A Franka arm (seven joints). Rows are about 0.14 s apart.
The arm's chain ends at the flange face. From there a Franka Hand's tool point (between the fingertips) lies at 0.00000 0.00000 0.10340 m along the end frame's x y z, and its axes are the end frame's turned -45 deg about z.
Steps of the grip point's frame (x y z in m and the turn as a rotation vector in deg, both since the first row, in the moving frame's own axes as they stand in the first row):
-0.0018 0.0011 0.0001 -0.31 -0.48 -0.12
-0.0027 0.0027 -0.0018 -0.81 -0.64 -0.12
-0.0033 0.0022 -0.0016 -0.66 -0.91 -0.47
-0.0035 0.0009 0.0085 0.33 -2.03 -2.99
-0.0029 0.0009 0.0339 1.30 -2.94 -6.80
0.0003 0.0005 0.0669 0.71 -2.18 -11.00
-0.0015 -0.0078 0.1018 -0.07 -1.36 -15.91
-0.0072 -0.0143 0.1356 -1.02 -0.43 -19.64
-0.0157 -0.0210 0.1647 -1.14 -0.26 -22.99
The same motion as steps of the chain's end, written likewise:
-0.0003 0.0010 0.0001 -0.56 -0.12 -0.12
-0.0002 0.0020 -0.0018 -1.03 0.12 -0.12
-0.0005 0.0019 -0.0016 -1.11 -0.18 -0.47
0.0011 0.0009 0.0086 -1.20 -1.67 -2.99
0.0039 0.0003 0.0341 -1.16 -3.00 -6.80
0.0041 -0.0021 0.0670 -1.04 -2.04 -11.00
-0.0052 -0.0065 0.1018 -1.01 -0.91 -15.91
-0.0163 -0.0067 0.1356 -1.03 0.42 -19.64
-0.0274 -0.0053 0.1647 -0.99 0.62 -22.99

